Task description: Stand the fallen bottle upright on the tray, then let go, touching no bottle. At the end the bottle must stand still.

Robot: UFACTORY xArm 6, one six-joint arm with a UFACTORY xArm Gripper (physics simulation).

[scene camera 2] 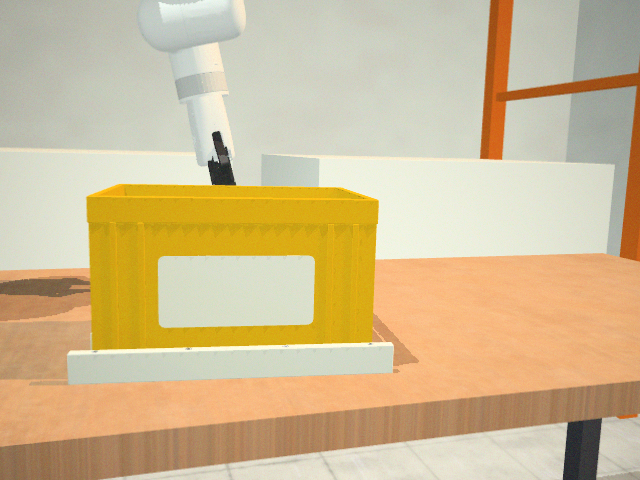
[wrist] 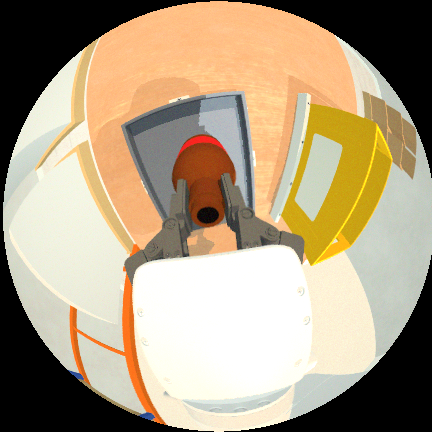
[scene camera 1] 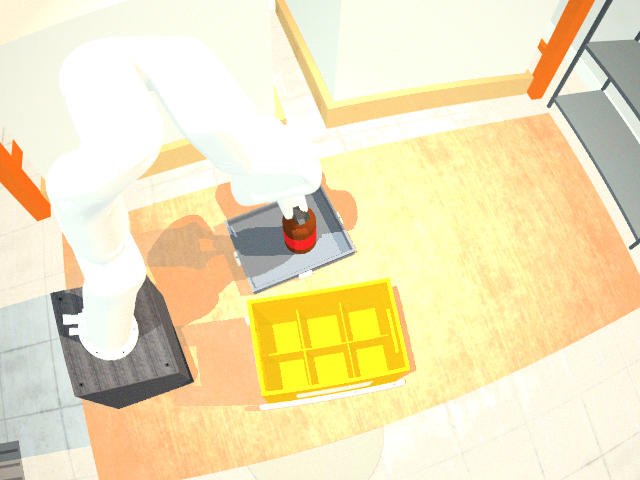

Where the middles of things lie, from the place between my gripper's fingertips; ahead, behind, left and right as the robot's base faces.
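There is the brown bottle [scene camera 1: 298, 239], and measured from my hand it sits 4 cm below.
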